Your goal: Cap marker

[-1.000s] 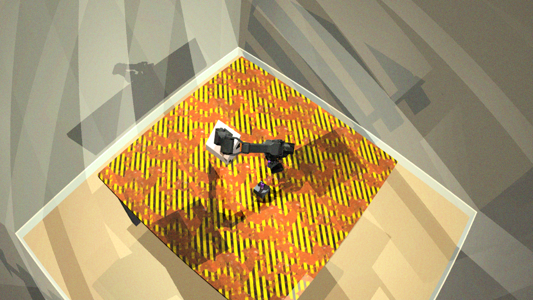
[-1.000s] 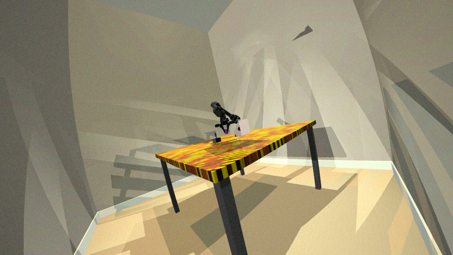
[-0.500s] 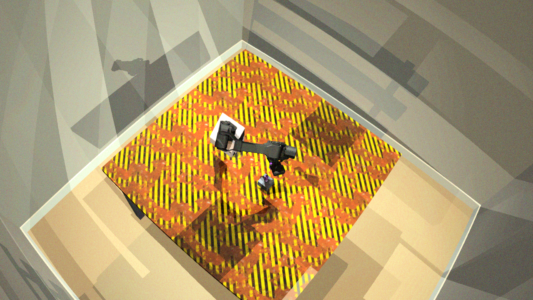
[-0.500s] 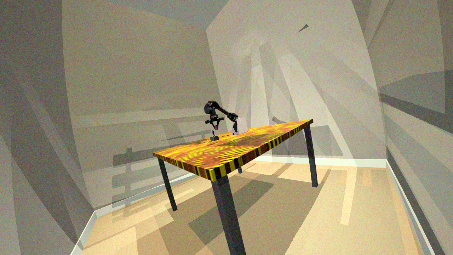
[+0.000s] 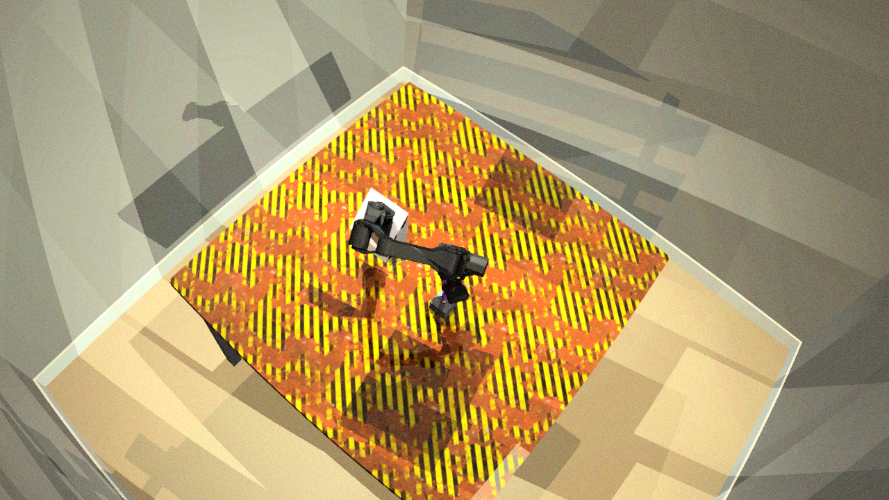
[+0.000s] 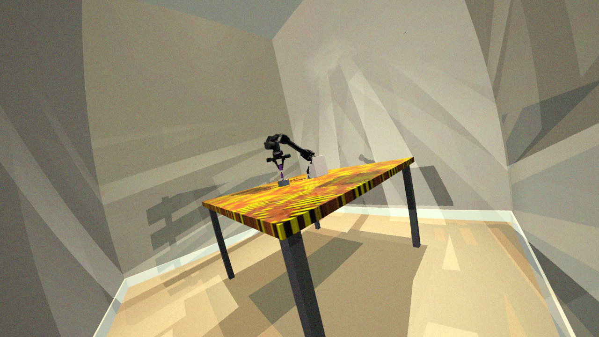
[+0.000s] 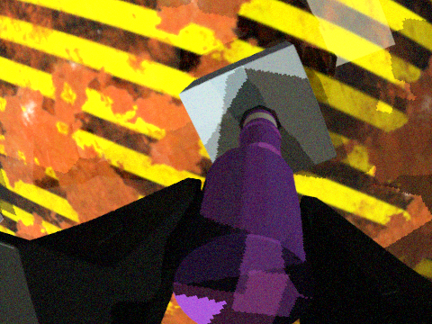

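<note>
My gripper tip is 110 mm above the holder block. The rest, counted from my gripper tip: purple cap: 10 mm above.
</note>
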